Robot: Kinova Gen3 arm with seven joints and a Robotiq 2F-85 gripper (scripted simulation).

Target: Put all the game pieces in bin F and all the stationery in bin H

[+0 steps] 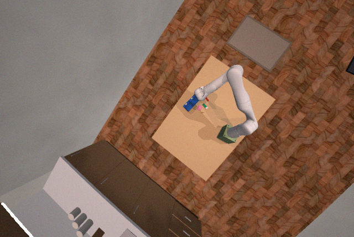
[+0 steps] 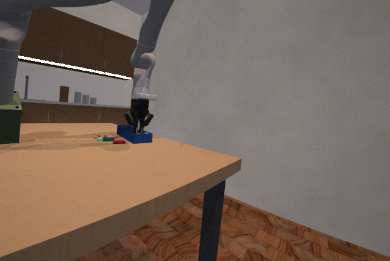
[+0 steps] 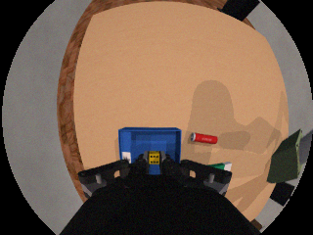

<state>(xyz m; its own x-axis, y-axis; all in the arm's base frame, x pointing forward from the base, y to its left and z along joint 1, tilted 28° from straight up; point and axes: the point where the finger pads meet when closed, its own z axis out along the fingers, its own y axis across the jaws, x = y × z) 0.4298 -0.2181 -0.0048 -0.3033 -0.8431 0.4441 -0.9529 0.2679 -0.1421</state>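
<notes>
My hand is 120 mm to the right of the pink block, 60 mm past it and 40 mm above it. The rest, counted from my hand: green piece 110 mm behind, 80 mm to the left, 40 mm below; red piece 90 mm behind, 40 mm below; yellow piece 20 mm below.
</notes>
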